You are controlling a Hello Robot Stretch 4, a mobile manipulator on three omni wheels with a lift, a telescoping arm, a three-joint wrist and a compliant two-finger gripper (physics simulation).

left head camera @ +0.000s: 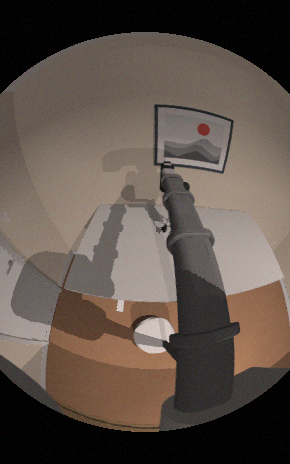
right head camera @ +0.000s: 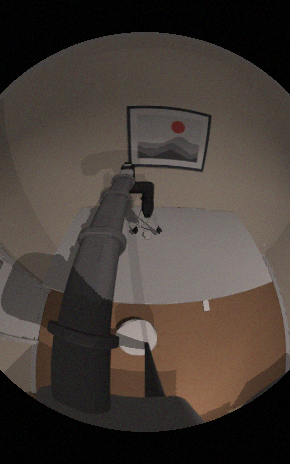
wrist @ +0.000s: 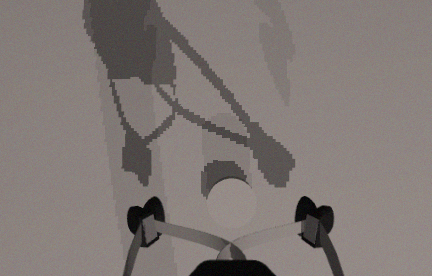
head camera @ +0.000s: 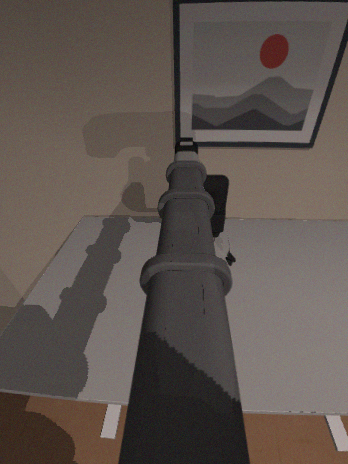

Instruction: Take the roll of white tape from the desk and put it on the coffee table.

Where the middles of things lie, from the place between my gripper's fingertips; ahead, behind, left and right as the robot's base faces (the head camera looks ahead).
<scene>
Right now the roll of white tape [wrist: 231, 203] is 1 cm ahead of my hand and 3 cm below it. From my hand the other things lie so: framed picture [head camera: 239, 80]: 36 cm ahead, 14 cm to the right, 53 cm above.
</scene>
